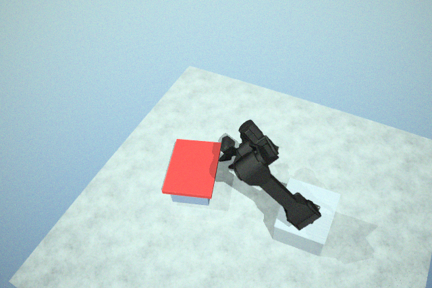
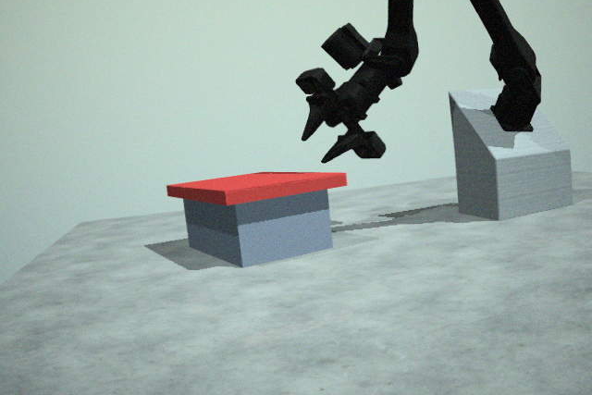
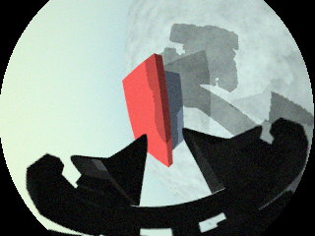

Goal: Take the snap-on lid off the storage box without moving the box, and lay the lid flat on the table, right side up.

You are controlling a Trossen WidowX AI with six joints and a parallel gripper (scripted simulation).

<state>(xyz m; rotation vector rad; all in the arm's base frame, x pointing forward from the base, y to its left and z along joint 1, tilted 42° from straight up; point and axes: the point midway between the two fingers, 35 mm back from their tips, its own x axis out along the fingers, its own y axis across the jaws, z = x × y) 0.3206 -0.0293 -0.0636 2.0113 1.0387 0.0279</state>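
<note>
Right now my gripper tip is 11 cm short of the red lid, 5 cm to the right of it and 3 cm above it. From my gripper tip the other things lie so: blue-grey storage box (11 cm ahead, 8 cm below, 5 cm to the left).
</note>
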